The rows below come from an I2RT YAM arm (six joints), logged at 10 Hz.
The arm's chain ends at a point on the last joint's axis. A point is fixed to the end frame.
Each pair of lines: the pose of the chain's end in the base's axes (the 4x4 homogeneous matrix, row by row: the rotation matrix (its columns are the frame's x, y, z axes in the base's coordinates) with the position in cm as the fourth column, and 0 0 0 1 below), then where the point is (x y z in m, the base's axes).
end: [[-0.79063, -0.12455, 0.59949, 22.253], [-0.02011, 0.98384, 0.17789, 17.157], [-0.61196, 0.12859, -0.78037, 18.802], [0, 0, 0, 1]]
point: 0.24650 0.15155 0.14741
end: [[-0.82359, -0.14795, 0.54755, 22.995], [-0.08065, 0.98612, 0.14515, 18.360], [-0.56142, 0.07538, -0.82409, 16.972], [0, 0, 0, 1]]
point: 0.25216 0.16175 0.12906
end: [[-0.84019, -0.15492, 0.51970, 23.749], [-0.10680, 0.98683, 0.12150, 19.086], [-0.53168, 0.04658, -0.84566, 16.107], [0, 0, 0, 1]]
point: 0.25861 0.16782 0.12048
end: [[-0.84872, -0.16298, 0.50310, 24.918], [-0.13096, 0.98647, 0.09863, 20.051], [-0.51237, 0.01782, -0.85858, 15.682], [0, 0, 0, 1]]
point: 0.26976 0.17635 0.11661
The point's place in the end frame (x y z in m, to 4 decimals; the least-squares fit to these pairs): 0.0063 -0.0279 0.0425
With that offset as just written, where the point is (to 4 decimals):
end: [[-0.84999, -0.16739, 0.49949, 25.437], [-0.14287, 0.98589, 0.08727, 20.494], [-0.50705, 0.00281, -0.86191, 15.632], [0, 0, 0, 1]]
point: 0.2749 0.1802 0.1164
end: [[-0.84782, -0.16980, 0.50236, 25.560], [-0.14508, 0.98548, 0.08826, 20.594], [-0.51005, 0.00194, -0.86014, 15.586], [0, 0, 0, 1]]
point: 0.2763 0.1813 0.1160
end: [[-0.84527, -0.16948, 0.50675, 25.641], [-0.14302, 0.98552, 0.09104, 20.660], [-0.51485, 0.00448, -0.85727, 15.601], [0, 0, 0, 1]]
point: 0.2774 0.1821 0.1162
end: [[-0.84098, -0.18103, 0.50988, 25.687], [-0.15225, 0.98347, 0.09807, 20.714], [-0.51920, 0.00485, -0.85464, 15.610], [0, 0, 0, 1]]
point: 0.2783 0.1829 0.1164
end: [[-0.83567, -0.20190, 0.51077, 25.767], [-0.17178, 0.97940, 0.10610, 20.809], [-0.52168, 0.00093, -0.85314, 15.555], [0, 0, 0, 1]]
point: 0.2797 0.1842 0.1160
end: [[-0.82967, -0.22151, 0.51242, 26.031], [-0.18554, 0.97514, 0.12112, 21.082], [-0.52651, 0.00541, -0.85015, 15.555], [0, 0, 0, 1]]
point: 0.2830 0.1876 0.1160
